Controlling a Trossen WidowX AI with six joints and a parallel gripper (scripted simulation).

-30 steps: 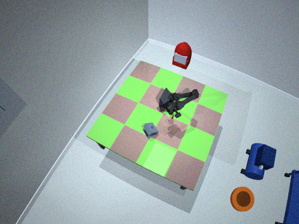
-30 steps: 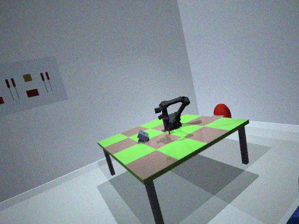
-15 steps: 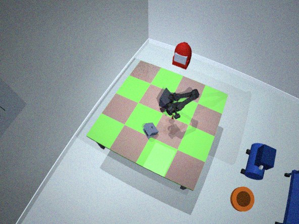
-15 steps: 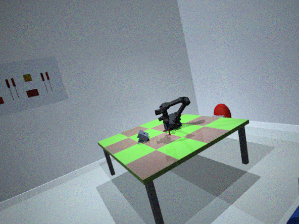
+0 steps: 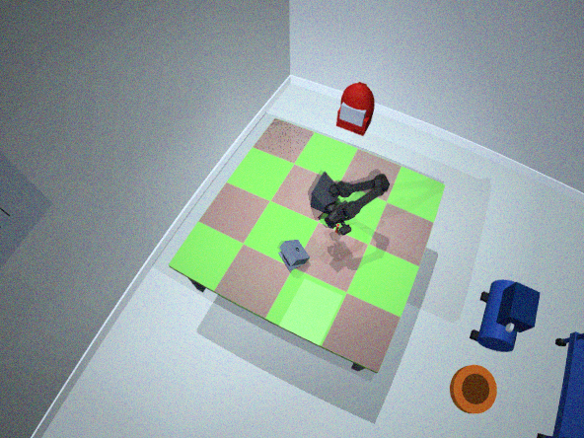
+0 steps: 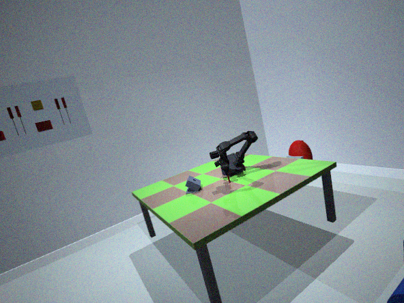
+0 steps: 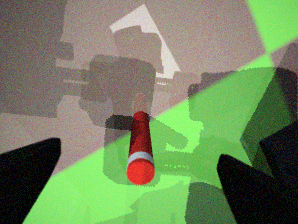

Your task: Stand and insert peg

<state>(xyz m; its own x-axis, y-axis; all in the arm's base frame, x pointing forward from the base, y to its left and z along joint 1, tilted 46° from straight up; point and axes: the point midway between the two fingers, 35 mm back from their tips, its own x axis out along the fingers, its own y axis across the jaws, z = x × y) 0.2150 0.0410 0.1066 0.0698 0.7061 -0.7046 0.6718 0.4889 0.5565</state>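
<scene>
Now: the red peg 1 cm below my gripper tip. Round my gripper tip: grey sloped panel: 24 cm ahead, 16 cm to the right, 1 cm below.
</scene>
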